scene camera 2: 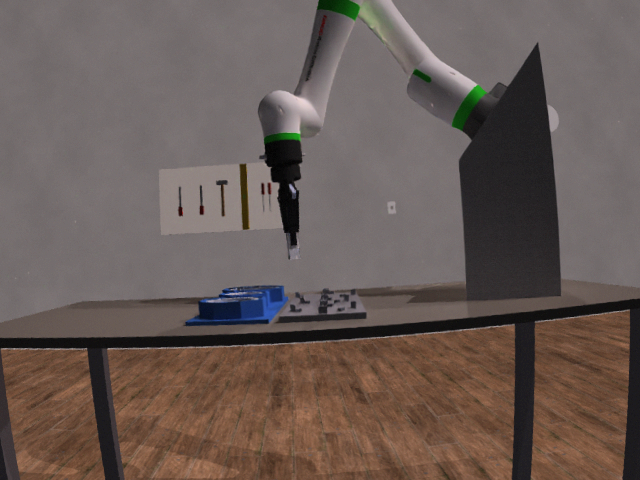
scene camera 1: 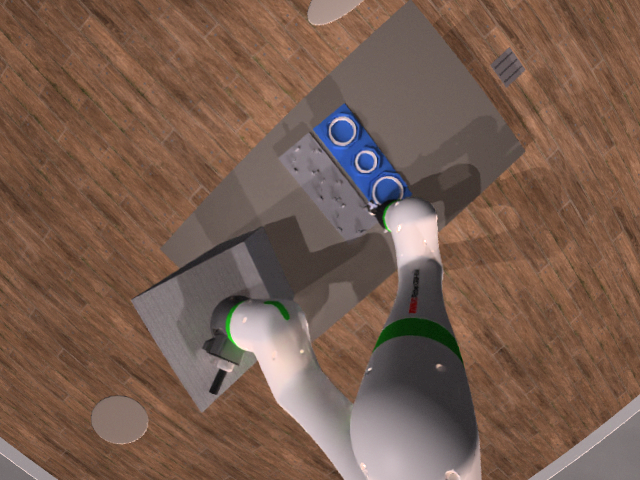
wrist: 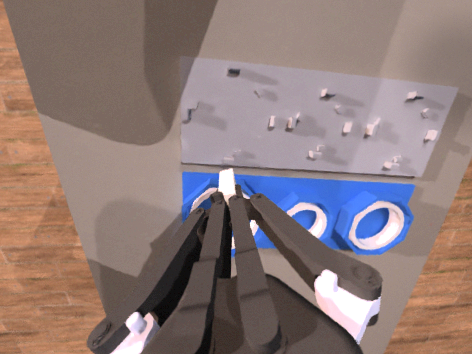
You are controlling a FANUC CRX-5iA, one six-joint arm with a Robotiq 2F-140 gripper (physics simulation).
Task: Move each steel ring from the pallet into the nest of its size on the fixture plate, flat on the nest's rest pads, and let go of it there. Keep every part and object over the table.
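Frame: origin at the arm's base, x ahead, y left, z up, level; centimetres.
Seen in the pictures: gripper, fingertip midpoint: (scene camera 2: pixel 294 259) (scene camera 1: pixel 371 210) (wrist: pixel 228 179); arm's base, link origin: (scene camera 2: pixel 494 125) (scene camera 1: pixel 235 321).
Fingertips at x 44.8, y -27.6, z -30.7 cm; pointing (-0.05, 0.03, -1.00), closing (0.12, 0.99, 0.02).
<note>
Offsets run from my fingertips to a thing's top centre. "*": to the spot under its first point.
Three pale steel rings, the large one (scene camera 1: pixel 387 177) (wrist: pixel 200 197), the small one @(* dx +14.5, dy +12.7, dz -7.0 cm) (scene camera 1: pixel 355 161) (wrist: pixel 323 223) and the medium one @(* dx +20.3, dy +26.8, dz -6.9 cm) (scene camera 1: pixel 329 131) (wrist: pixel 372 246), sit in the raised round holders of the blue pallet @(dx +16.3, dy +9.0, dz -10.0 cm) (scene camera 1: pixel 345 109) (scene camera 2: pixel 232 310) (wrist: pixel 300 185). The grey fixture plate @(dx +0.0, dy +16.8, dz -9.6 cm) (scene camera 1: pixel 325 162) (scene camera 2: pixel 341 315) (wrist: pixel 215 140) lies beside the pallet, with small pads and pegs and no ring on it. My gripper (scene camera 1: pixel 371 207) (scene camera 2: pixel 293 253) (wrist: pixel 228 179) is shut and empty, pointing down, well above the table. In the wrist view its fingers hide part of the large ring.
A tall grey block (scene camera 1: pixel 206 294) (scene camera 2: pixel 511 217) stands at one end of the table (scene camera 1: pixel 413 77) (scene camera 2: pixel 413 325), with the arm's base on it. The arm's forearm (scene camera 1: pixel 413 351) (scene camera 2: pixel 328 56) reaches over the table's long edge.
</note>
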